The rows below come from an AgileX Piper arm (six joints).
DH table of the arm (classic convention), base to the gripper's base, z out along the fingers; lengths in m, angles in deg. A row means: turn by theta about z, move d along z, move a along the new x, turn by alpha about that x. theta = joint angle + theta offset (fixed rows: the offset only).
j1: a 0  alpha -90  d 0.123  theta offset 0
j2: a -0.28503  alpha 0  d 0  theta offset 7.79
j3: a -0.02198  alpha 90  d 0  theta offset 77.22
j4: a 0  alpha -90  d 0.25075  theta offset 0
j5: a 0  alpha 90  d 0  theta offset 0
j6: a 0  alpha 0  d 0.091  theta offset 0
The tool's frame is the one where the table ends.
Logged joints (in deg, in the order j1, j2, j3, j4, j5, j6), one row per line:
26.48 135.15 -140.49 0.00 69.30 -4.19
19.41 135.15 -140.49 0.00 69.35 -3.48
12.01 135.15 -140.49 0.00 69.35 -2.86
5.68 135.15 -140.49 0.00 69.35 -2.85
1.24 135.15 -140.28 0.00 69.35 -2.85
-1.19 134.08 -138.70 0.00 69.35 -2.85
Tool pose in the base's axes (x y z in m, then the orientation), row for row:
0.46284 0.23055 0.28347 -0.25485 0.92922 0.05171 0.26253
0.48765 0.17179 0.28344 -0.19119 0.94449 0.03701 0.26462
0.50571 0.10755 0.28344 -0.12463 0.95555 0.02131 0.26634
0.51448 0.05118 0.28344 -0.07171 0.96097 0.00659 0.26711
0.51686 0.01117 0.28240 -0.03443 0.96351 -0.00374 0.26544
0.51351 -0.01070 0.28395 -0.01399 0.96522 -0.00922 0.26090
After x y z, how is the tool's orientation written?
As a quaternion, x y z w.
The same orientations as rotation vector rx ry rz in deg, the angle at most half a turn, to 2 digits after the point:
-39.50 144.03 8.01
-29.60 146.24 5.73
-19.28 147.82 3.30
-11.09 148.60 1.02
-5.33 149.12 -0.58
-2.17 149.73 -1.43

